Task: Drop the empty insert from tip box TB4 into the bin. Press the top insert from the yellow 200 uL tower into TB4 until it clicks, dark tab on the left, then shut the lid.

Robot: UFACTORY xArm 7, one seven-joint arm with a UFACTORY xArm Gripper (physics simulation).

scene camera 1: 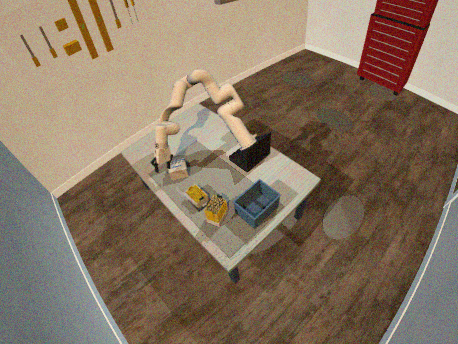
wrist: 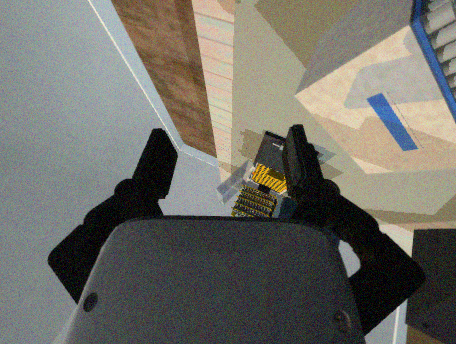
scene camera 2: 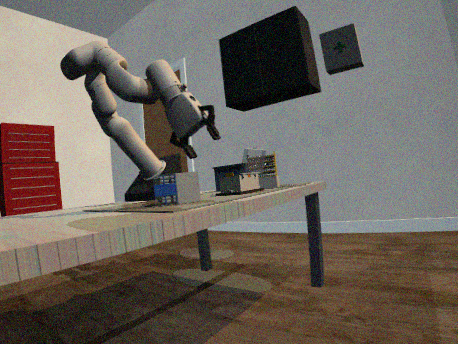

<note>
My gripper is open, with nothing in its grasp. Also in view: a tip box.
My gripper also shows in the wrist view.
</note>
